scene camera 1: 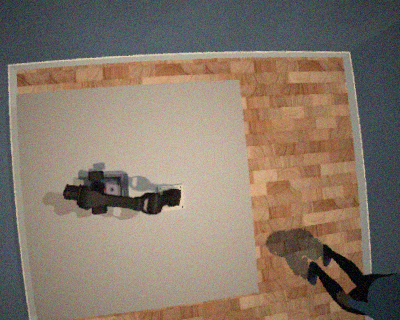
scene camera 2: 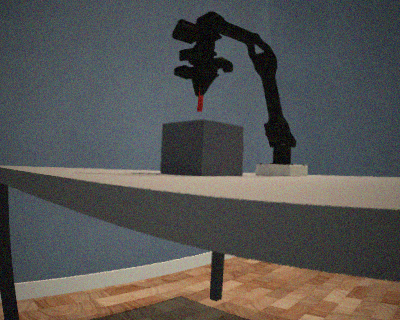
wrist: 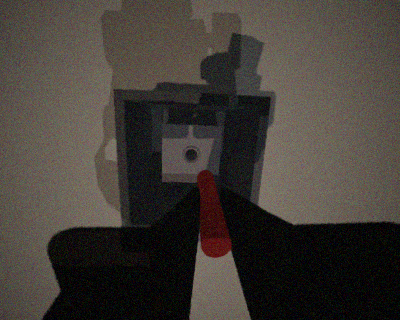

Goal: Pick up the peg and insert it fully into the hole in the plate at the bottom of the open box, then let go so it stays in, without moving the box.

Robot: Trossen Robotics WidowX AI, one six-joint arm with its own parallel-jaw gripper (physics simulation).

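Pixels of known places: gripper, fingertip midpoint: [scene camera 2: 199,96] [wrist: 209,194]; arm's base at its link origin: [scene camera 1: 174,195] [scene camera 2: 282,164].
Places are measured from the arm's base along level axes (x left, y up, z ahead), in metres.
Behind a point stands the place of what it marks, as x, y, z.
The red peg [scene camera 2: 200,102] {-0.023, 0.164, 0.348} [wrist: 211,210] {-0.027, 0.203, 0.348} is held near upright between my fingertips. My gripper [scene camera 2: 200,92] {-0.028, 0.183, 0.349} [wrist: 209,194] {-0.028, 0.183, 0.349} is shut on it, and the peg's lower end hangs a little above the box rim in scene camera 2. The grey open box [scene camera 2: 202,147] {0.069, 0.031, 0.410} [wrist: 120,150] {0.060, 0.100, 0.350} stands on the table below my gripper. At its bottom lies the light plate [wrist: 175,160] {0.005, 0.019, 0.328} with a round dark hole [wrist: 191,154]. In the wrist view the peg's far end shows just below and right of the hole. In scene camera 1 the arm covers part of the box [scene camera 1: 125,182] {-0.061, 0.042, 0.265}.
The arm's pale base plate [scene camera 1: 182,202] {0.038, 0.000, -0.045} [scene camera 2: 267,170] {0.005, -0.021, 0.086} stands on the table [scene camera 1: 200,125] {-0.409, -0.038, -0.128} [scene camera 2: 325,190] {0.549, -0.038, 0.635} beside the box. Shadows of the arm fall across the box and table. A person's dark legs [scene camera 1: 345,262] show on the wooden floor beyond the table.
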